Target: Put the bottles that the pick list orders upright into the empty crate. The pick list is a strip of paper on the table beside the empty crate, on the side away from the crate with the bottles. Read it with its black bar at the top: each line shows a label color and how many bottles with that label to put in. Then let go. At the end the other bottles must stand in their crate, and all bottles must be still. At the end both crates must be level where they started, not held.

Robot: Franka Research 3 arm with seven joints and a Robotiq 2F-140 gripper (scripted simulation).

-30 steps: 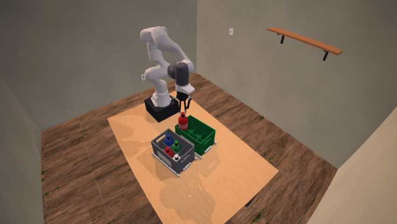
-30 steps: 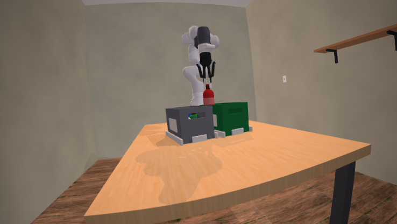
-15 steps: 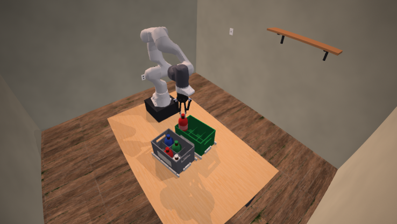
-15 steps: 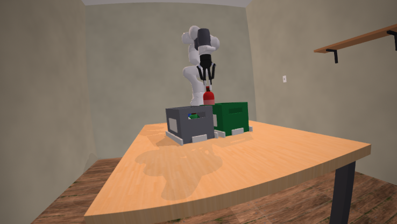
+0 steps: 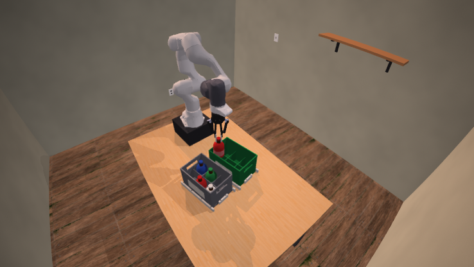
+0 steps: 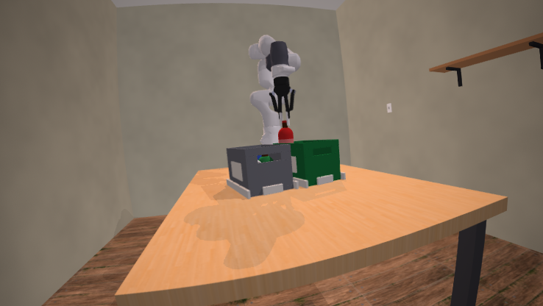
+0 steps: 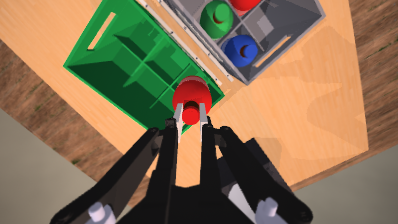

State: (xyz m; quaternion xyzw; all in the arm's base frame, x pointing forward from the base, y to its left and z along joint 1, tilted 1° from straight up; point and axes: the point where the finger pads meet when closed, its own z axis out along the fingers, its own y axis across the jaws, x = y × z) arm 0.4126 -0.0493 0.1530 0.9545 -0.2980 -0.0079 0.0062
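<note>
The green crate is 21 cm below my hand, 8 cm ahead of it and 6 cm to the left of it. The rest, counted from my hand: grey crate 21 cm below, 18 cm to the right, 10 cm ahead; then blue-label bottle 20 cm below, 15 cm to the right; then green-label bottle 20 cm below, 13 cm to the right, 9 cm ahead.
</note>
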